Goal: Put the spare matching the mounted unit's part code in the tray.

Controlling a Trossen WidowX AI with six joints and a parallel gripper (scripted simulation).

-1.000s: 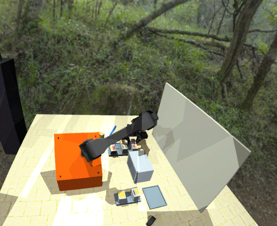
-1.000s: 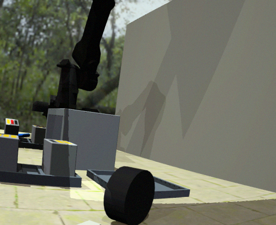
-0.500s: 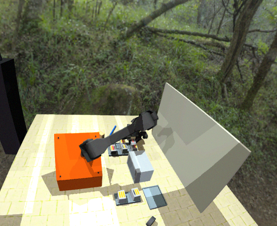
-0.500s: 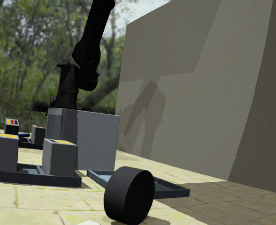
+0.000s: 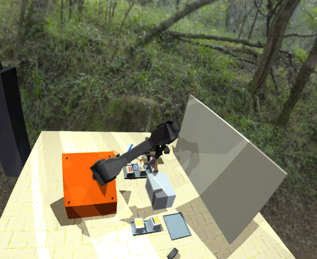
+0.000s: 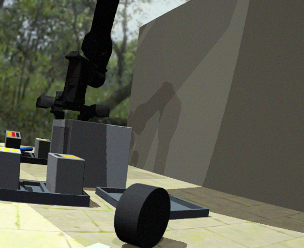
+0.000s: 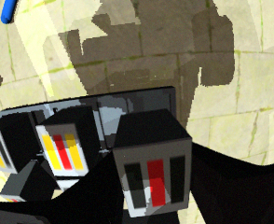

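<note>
Right now the flat tray is 6 cm ahead of my gripper tip, 41 cm to the right of it and 5 cm below it. Also, from my gripper tip: grey mounted unit 22 cm to the right; then blue pen 12 cm behind, 18 cm to the left, 5 cm below; then red striped spare 7 cm behind, 1 cm to the right, 1 cm below.
</note>
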